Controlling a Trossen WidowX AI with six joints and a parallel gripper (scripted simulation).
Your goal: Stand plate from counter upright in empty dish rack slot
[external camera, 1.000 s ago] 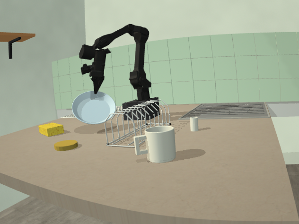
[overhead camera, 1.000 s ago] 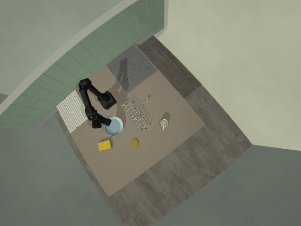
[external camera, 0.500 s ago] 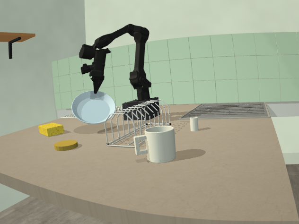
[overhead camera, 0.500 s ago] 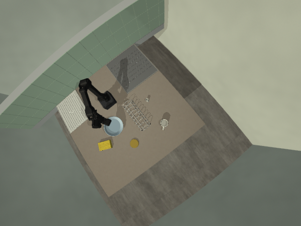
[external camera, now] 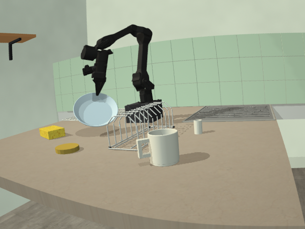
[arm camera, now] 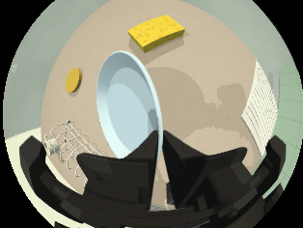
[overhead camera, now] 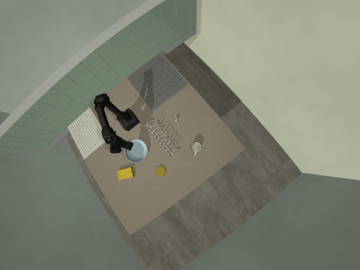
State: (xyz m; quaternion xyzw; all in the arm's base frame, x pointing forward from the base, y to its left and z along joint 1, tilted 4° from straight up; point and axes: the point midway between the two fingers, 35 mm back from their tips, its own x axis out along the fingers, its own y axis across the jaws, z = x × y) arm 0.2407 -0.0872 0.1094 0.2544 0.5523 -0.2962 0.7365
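Now: the pale blue plate 6 cm ahead of my hand, 3 cm to the left of it and 9 cm below it. From my hand the other things lie so: white drying mat (38 cm behind, 41 cm to the right, 19 cm below); yellow disc (31 cm ahead, 13 cm to the left, 18 cm below); small white cup (3 cm behind, 46 cm to the left, 18 cm below).
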